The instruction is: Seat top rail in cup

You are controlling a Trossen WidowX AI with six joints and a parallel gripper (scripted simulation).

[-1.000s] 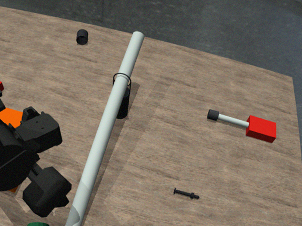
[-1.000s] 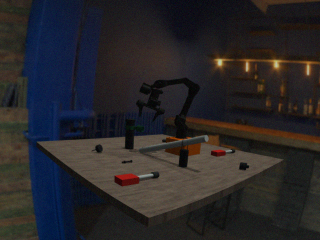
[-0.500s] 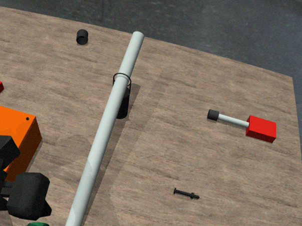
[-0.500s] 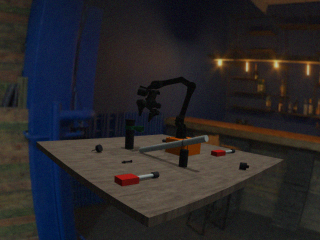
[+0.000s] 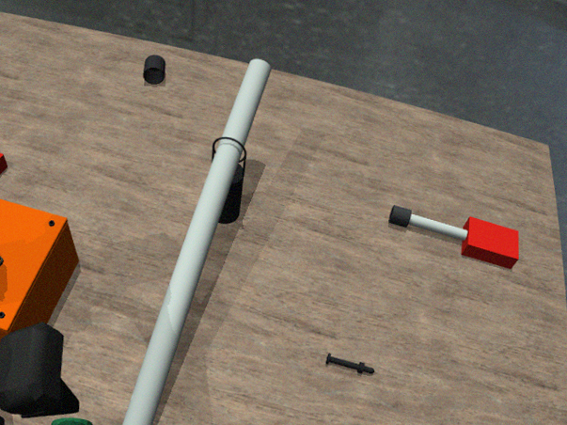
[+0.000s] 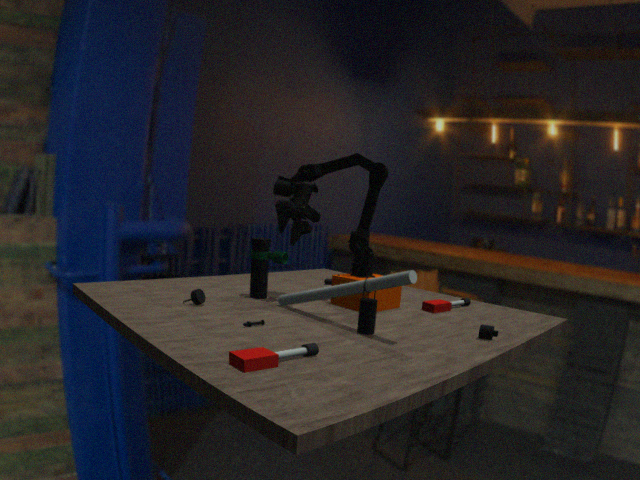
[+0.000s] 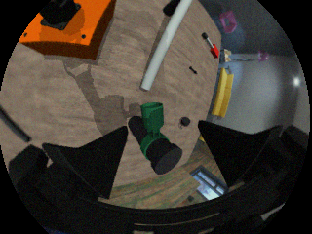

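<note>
My gripper tip is now 30 mm short of the green rail-end cup, 10 mm to the left of it and 60 mm above it. Round my gripper tip: black bolt: 240 mm ahead, 280 mm to the left, 200 mm below.
</note>
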